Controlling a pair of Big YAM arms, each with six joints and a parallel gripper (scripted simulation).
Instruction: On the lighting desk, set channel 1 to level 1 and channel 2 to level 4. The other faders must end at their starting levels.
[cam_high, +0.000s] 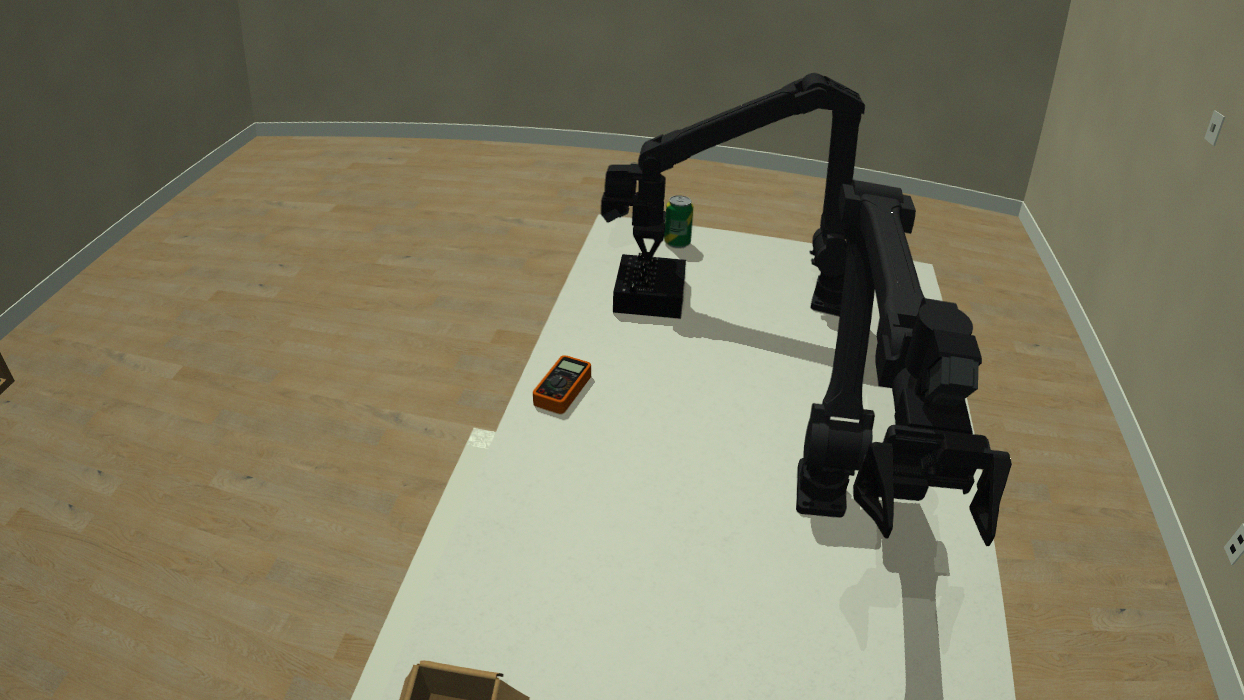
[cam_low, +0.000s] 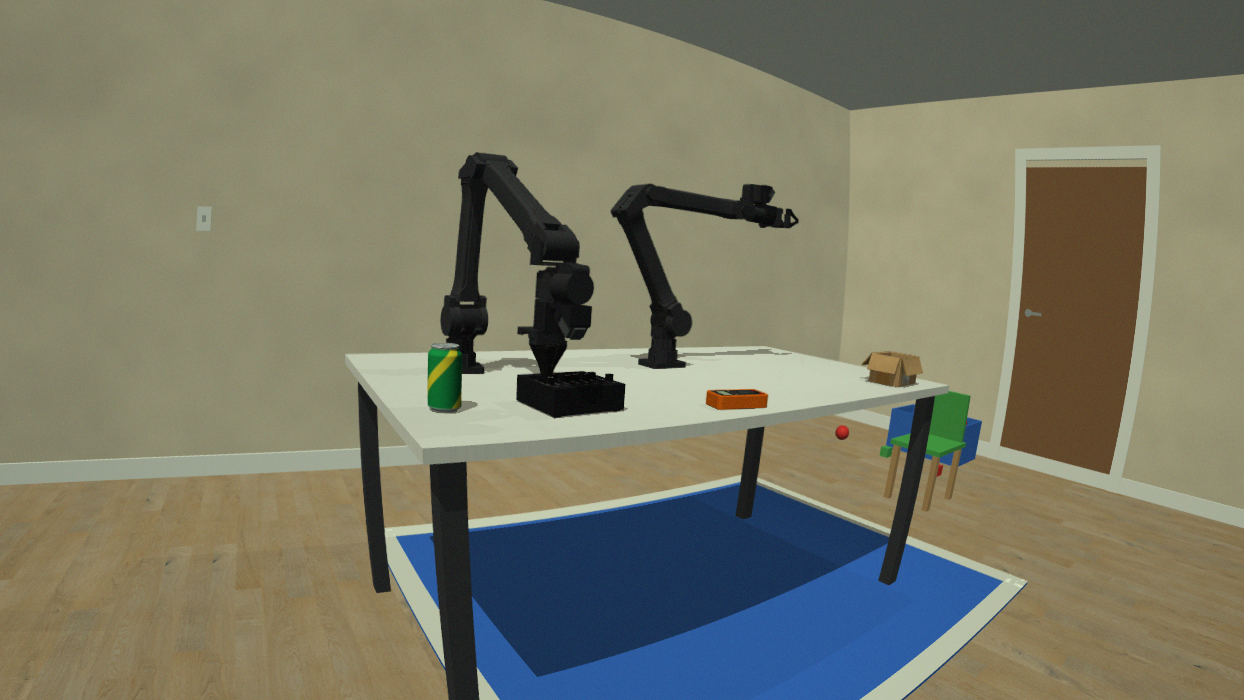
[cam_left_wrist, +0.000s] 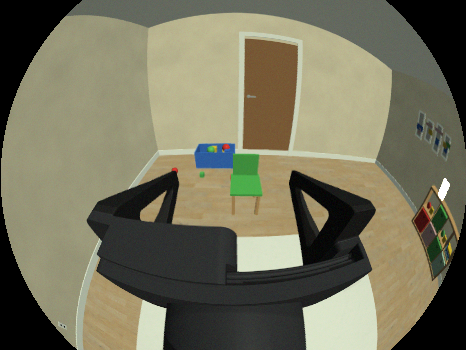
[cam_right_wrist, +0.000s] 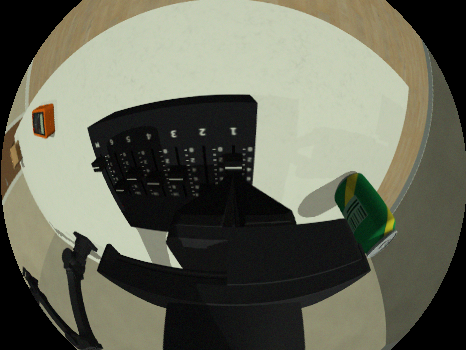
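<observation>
Right now the channel 1 fader cap is 20 mm ahead of my right hand. Also, from my right hand: orange multimeter: 70 mm ahead, 420 mm to the left, 50 mm below; then channel 2 fader cap: 10 mm behind, 20 mm to the left; then can: 40 mm behind, 190 mm to the right.
</observation>
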